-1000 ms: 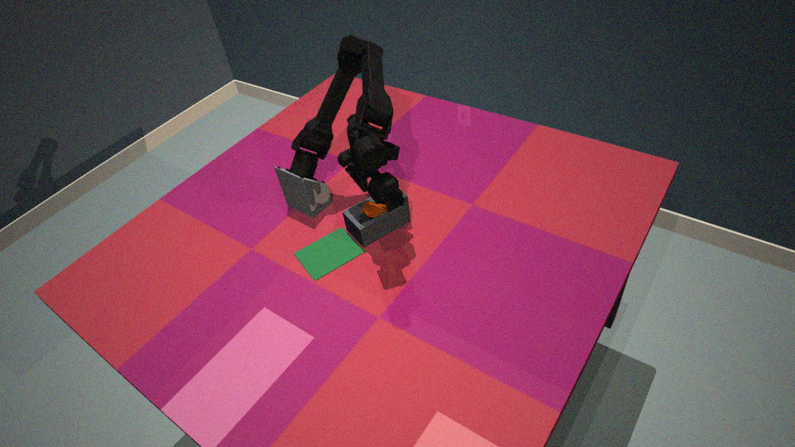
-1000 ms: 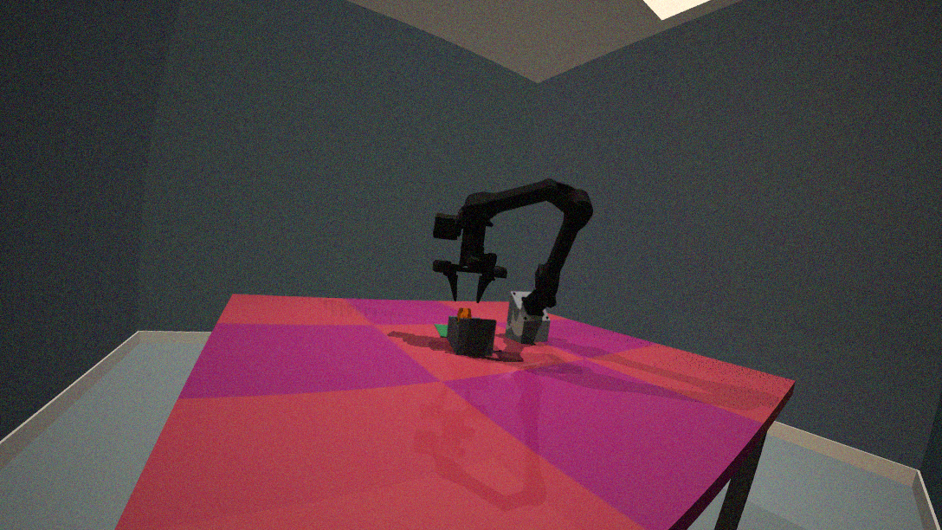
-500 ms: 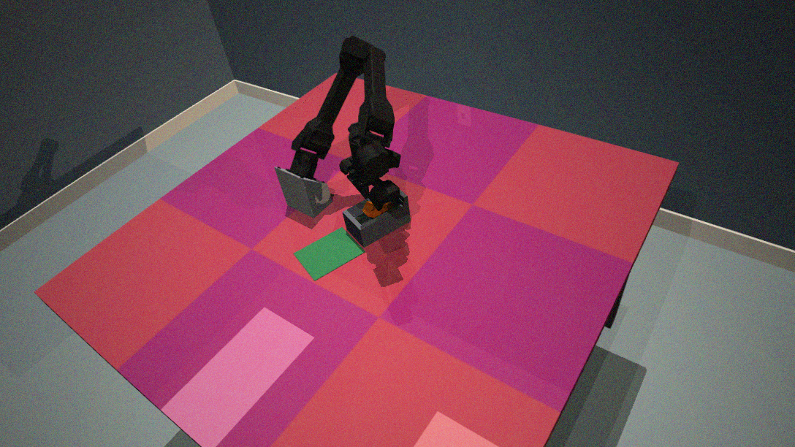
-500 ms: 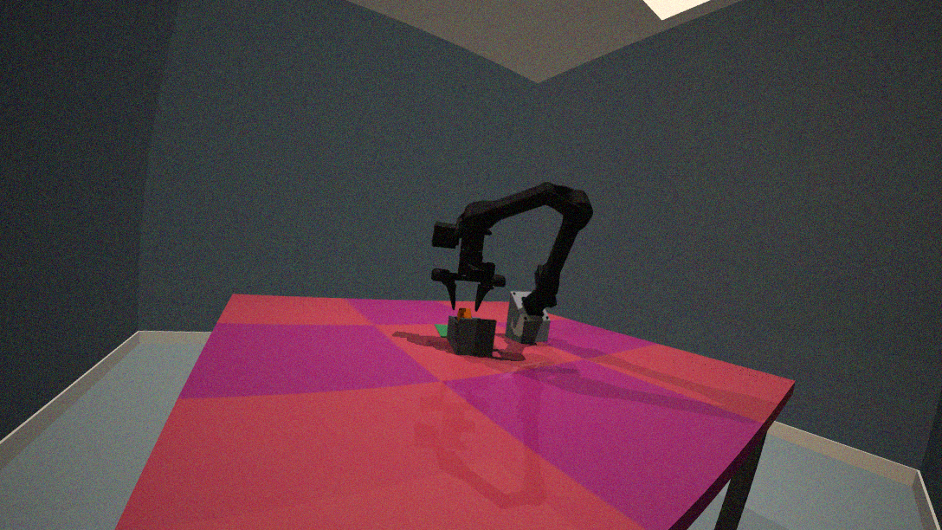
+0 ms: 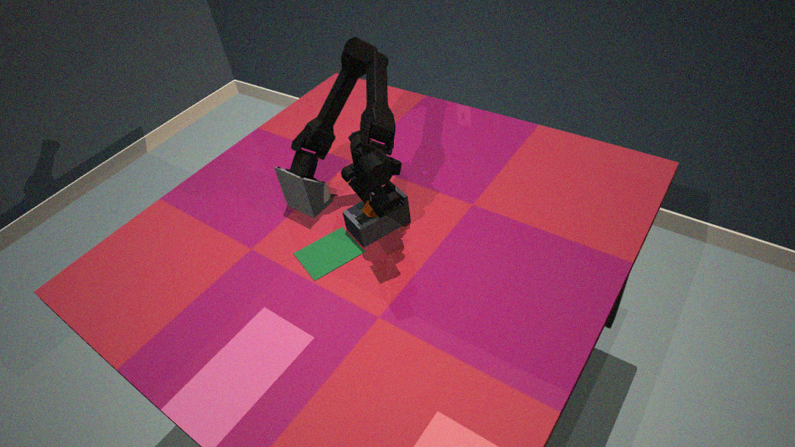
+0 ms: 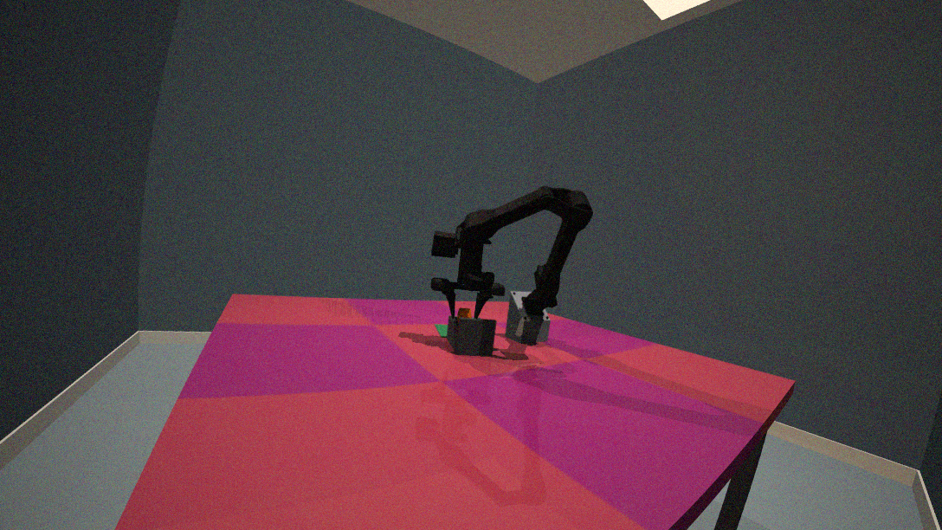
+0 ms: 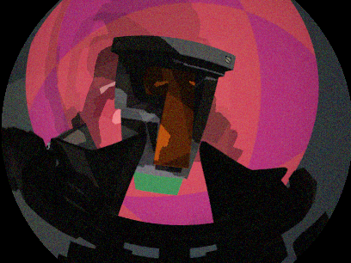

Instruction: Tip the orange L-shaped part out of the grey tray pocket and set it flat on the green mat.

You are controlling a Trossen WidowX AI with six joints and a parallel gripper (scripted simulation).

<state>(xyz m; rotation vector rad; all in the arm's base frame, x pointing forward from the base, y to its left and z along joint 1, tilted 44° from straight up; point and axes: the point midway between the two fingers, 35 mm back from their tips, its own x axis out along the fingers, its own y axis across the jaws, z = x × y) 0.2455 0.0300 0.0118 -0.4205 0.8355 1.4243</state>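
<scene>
Now: gripper tip 1 cm past the orange L-shaped part, 4 cm to the right of it and 3 cm above it. The rest, counted from my gripper tip: green mat: 5 cm behind, 14 cm to the right, 8 cm below.
</scene>
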